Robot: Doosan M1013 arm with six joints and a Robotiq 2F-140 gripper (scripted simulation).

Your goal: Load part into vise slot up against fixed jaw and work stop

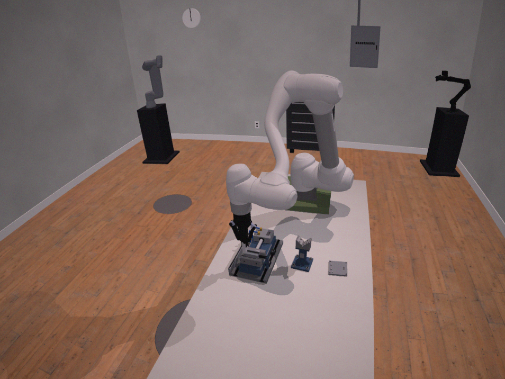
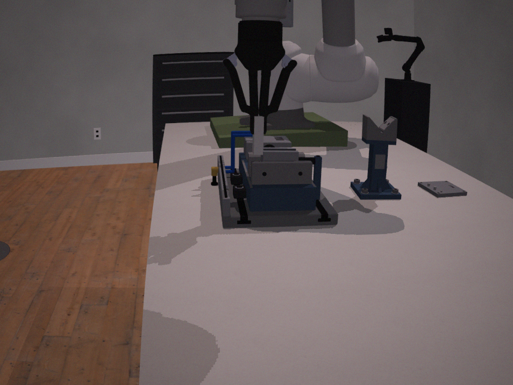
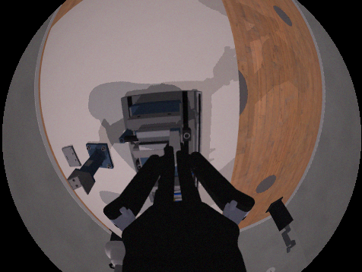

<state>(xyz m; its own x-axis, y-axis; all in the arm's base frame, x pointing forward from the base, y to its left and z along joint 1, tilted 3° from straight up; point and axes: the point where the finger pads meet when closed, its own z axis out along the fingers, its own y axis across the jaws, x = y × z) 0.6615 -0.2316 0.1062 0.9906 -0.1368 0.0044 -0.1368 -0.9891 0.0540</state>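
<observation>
My hand is 40 mm to the right of the grey part and 40 mm above it. From my hand the other things lie so: vise (70 mm behind, 50 mm to the left, 100 mm below).
</observation>
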